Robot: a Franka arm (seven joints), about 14 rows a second.
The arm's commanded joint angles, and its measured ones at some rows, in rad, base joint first. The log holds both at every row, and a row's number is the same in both.
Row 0, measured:
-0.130, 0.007, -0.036, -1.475, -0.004, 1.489, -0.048
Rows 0 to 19, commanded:
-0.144, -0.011, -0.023, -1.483, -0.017, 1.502, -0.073
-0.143, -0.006, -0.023, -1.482, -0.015, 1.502, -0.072
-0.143, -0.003, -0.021, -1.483, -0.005, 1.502, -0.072
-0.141, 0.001, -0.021, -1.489, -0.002, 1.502, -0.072
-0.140, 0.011, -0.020, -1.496, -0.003, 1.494, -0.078
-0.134, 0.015, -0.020, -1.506, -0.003, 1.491, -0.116
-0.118, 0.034, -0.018, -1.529, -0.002, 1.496, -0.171
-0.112, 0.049, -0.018, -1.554, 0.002, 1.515, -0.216
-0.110, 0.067, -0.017, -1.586, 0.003, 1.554, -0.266
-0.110, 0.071, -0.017, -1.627, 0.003, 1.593, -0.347
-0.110, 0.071, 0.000, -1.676, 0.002, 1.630, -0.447
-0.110, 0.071, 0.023, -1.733, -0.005, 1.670, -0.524
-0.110, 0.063, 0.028, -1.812, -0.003, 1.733, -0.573
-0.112, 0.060, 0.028, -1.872, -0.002, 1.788, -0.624
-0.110, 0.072, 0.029, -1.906, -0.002, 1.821, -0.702
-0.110, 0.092, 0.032, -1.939, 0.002, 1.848, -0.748
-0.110, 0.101, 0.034, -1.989, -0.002, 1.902, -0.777
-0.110, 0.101, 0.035, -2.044, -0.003, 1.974, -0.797
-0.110, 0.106, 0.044, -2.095, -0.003, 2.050, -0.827
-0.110, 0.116, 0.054, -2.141, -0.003, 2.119, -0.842
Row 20, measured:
-0.110, 0.128, 0.038, -2.042, -0.002, 2.007, -0.790
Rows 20 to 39, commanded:
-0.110, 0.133, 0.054, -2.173, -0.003, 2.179, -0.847
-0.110, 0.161, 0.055, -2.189, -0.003, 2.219, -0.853
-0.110, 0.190, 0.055, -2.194, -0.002, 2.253, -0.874
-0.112, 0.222, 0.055, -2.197, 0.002, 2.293, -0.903
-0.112, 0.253, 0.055, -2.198, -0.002, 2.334, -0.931
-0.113, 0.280, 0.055, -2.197, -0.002, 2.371, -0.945
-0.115, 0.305, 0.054, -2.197, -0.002, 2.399, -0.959
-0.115, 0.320, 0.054, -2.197, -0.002, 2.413, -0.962
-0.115, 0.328, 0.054, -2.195, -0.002, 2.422, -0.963
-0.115, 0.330, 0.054, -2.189, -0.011, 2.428, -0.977
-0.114, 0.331, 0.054, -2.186, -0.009, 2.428, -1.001
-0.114, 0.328, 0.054, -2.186, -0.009, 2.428, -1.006
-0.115, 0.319, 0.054, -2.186, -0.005, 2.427, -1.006
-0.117, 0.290, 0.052, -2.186, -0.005, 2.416, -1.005
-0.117, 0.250, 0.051, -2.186, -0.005, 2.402, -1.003
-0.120, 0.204, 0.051, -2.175, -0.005, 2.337, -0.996
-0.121, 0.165, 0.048, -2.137, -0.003, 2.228, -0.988
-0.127, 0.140, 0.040, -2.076, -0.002, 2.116, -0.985
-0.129, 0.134, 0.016, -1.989, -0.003, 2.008, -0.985
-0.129, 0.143, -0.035, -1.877, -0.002, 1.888, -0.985
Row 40, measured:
-0.119, 0.160, 0.024, -2.039, -0.004, 2.077, -0.966
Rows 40 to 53, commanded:
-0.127, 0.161, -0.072, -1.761, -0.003, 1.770, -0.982
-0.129, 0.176, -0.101, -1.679, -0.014, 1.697, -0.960
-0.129, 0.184, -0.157, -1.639, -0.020, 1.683, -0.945
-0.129, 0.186, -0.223, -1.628, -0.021, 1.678, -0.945
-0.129, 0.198, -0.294, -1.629, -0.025, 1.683, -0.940
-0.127, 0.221, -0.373, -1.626, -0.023, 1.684, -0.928
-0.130, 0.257, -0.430, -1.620, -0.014, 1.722, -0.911
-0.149, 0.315, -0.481, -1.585, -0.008, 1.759, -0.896
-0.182, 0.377, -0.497, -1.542, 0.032, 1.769, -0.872
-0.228, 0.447, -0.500, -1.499, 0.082, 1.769, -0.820
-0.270, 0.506, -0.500, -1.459, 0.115, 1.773, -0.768
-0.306, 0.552, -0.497, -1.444, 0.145, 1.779, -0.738
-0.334, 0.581, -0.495, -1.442, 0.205, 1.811, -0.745
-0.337, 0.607, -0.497, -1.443, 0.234, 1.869, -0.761
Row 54, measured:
-0.307, 0.522, -0.500, -1.518, 0.169, 1.835, -0.785
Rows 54 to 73, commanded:
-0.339, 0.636, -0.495, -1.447, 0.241, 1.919, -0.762
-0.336, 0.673, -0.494, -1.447, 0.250, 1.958, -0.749
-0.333, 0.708, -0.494, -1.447, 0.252, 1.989, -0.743
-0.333, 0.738, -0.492, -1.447, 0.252, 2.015, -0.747
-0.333, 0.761, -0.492, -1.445, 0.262, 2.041, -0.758
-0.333, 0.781, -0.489, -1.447, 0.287, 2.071, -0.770
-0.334, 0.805, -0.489, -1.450, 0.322, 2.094, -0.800
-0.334, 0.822, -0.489, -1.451, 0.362, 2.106, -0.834
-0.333, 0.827, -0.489, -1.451, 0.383, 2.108, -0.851
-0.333, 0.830, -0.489, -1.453, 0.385, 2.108, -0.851
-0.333, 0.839, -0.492, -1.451, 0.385, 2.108, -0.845
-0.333, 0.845, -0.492, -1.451, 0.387, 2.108, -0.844
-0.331, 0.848, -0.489, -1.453, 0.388, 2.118, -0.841
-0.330, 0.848, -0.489, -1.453, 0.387, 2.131, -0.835
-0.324, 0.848, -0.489, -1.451, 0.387, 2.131, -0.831
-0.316, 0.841, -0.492, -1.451, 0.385, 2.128, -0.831
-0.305, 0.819, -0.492, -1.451, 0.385, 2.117, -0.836
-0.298, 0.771, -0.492, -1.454, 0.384, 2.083, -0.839
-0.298, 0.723, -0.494, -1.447, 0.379, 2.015, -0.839
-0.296, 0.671, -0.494, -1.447, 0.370, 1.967, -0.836
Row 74, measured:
-0.303, 0.789, -0.488, -1.435, 0.363, 2.066, -0.822
